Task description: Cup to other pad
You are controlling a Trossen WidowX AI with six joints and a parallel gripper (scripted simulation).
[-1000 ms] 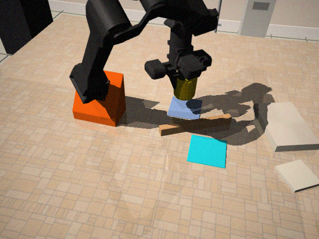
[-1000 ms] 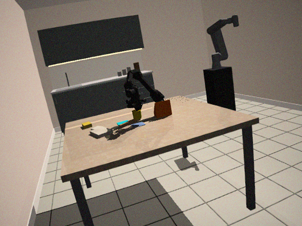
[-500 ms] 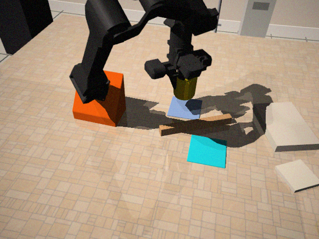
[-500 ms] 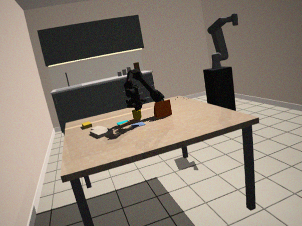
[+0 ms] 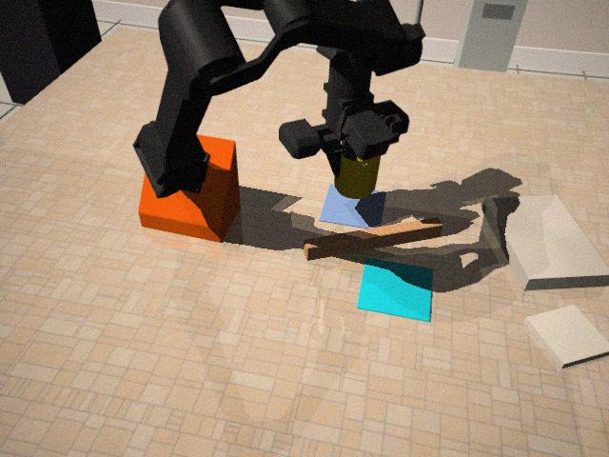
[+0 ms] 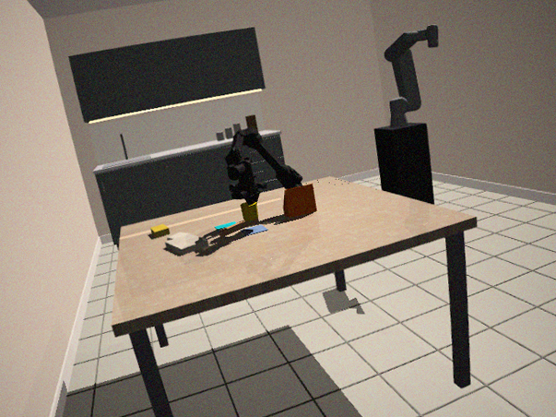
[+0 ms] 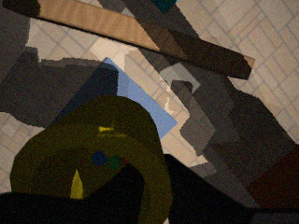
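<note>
My gripper tip is 130 mm to the left of the cyan pad, 120 mm short of it and 90 mm above it. The rest, counted from my gripper tip: light blue pad 90 mm below, 30 mm to the left, 20 mm ahead; then cup 20 mm to the left, 20 mm ahead; then wooden bar 80 mm below, 70 mm ahead, 50 mm to the right.
</note>
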